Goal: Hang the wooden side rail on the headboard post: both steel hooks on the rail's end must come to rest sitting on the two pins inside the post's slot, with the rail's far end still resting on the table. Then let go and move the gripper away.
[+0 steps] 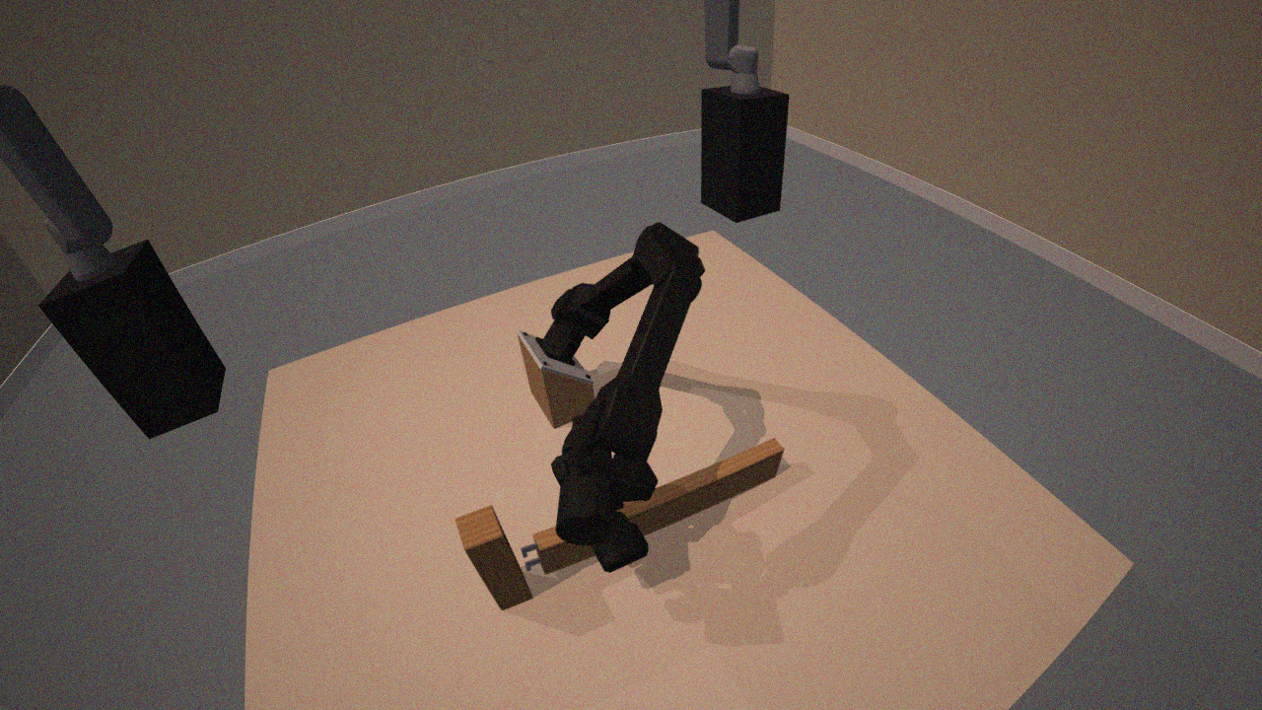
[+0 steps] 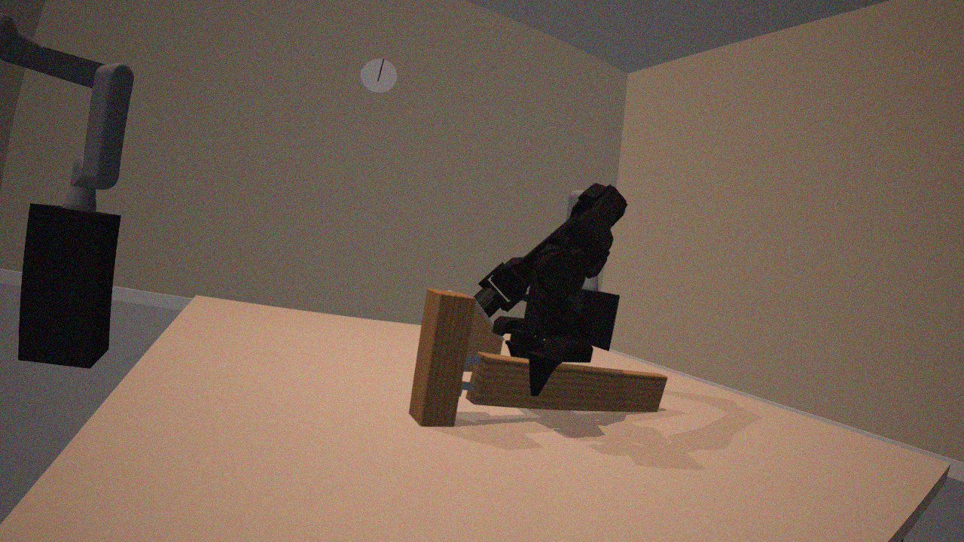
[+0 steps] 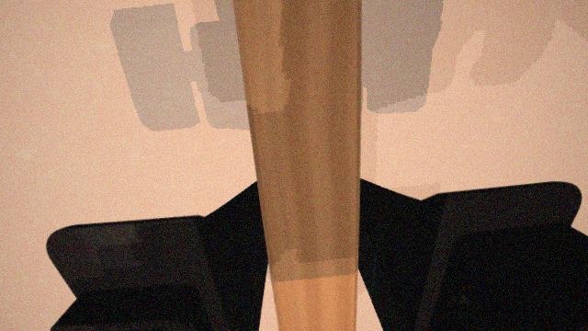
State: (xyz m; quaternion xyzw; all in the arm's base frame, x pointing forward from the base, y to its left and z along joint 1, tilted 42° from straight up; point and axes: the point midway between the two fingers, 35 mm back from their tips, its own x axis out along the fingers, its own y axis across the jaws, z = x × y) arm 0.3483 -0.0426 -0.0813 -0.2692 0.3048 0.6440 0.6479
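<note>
Right now my gripper tip is 1 cm past the headboard post, 15 cm to the left of it and 4 cm below it.
</note>
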